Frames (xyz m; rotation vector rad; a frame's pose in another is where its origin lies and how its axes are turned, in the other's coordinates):
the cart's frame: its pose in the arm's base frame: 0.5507 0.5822 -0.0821 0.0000 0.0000 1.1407
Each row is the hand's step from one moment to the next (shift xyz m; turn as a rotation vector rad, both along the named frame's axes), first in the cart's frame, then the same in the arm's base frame.
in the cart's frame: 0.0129 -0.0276 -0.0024 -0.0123 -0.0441 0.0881
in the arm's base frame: 0.0305 0.0002 -0.0024 0.0350 -0.0296 0.0881
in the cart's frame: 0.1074 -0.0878 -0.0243 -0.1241 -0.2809 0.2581
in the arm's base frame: 0.1246 0.0610 -0.0243 0.2036 -0.2299 0.2581
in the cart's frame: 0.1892 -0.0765 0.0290 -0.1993 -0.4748 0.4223
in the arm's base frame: 0.1484 0.1401 0.0290 0.3485 -0.3791 0.4223
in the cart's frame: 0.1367 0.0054 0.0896 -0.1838 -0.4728 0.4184
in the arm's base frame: 0.0521 0.1265 0.0896 0.3531 -0.3642 0.4184
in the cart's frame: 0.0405 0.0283 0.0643 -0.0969 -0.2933 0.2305
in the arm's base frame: -0.0088 0.0486 0.0643 0.2262 -0.2104 0.2305
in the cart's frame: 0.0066 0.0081 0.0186 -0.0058 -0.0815 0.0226
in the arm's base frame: -0.0046 0.0094 0.0186 0.0717 -0.0393 0.0226
